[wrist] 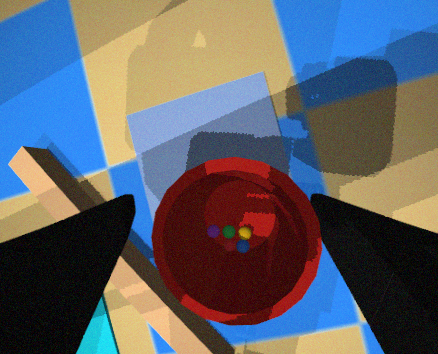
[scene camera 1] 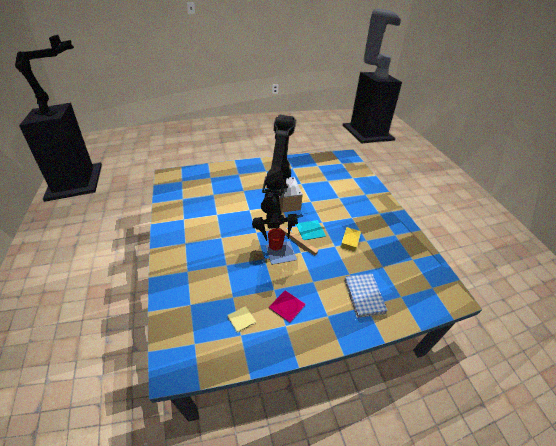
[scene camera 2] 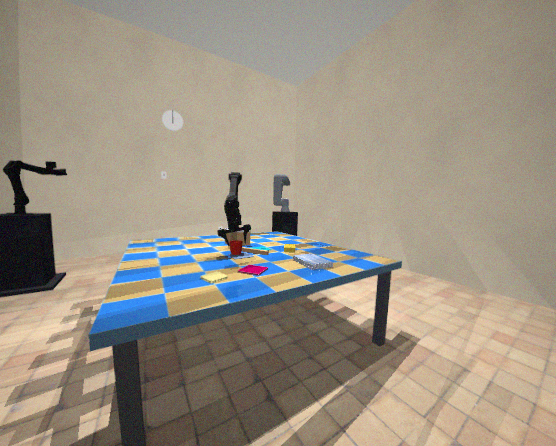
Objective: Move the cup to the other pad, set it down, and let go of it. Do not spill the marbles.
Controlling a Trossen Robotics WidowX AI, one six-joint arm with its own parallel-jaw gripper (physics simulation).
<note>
My gripper (wrist: 223, 202) is open, holding nothing. Also in view: a red cup (wrist: 232, 288). Further things: a wooden stick (wrist: 135, 277).
</note>
